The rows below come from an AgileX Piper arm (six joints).
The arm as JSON. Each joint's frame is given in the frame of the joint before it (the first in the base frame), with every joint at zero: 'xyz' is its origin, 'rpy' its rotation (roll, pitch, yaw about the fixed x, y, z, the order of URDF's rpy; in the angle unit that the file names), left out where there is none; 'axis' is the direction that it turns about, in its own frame. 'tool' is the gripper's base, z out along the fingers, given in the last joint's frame.
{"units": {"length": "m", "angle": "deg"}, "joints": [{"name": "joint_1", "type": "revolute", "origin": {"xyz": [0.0, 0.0, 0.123], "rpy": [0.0, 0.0, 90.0]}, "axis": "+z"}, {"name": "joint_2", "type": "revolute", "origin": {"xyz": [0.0, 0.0, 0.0], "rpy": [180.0, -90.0, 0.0]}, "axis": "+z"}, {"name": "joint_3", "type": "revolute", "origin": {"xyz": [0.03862, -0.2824, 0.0], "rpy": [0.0, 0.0, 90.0]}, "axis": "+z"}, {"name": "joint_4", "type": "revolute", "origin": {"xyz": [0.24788, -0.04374, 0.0], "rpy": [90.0, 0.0, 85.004]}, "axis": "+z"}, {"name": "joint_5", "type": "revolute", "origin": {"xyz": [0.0, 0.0, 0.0], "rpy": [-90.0, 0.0, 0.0]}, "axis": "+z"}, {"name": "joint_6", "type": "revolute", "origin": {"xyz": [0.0, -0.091, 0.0], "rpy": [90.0, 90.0, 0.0]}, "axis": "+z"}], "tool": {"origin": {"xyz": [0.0, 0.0, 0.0], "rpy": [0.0, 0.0, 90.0]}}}
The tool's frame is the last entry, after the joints.
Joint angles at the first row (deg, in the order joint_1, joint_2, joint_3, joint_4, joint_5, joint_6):
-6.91 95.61 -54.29 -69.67 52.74 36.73
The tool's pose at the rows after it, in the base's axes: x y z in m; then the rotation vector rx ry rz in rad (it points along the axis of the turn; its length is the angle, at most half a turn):
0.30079 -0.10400 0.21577 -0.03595 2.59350 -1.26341
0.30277 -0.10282 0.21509 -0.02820 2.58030 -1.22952
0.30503 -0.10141 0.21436 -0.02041 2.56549 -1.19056
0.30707 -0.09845 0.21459 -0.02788 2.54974 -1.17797
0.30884 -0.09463 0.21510 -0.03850 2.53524 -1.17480
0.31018 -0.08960 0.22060 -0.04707 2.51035 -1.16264
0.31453 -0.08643 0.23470 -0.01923 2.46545 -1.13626
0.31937 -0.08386 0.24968 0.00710 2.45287 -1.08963
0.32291 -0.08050 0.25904 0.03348 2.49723 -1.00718
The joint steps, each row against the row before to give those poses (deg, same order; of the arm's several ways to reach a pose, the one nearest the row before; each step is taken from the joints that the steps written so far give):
0.00 0.00 0.00 0.48 -0.71 0.00
0.00 0.00 0.00 0.00 -1.51 1.05
0.00 0.00 0.00 0.00 -1.74 1.16
0.50 0.00 -0.01 -0.55 -0.64 0.89
0.75 0.00 0.01 -0.62 -0.11 0.80
0.90 -0.78 -0.27 -0.14 -0.20 0.24
0.55 -1.13 -1.89 0.72 -0.21 0.02
0.22 -0.85 -2.92 3.67 0.00 -2.93
0.00 -0.24 -3.13 7.56 0.56 -5.71

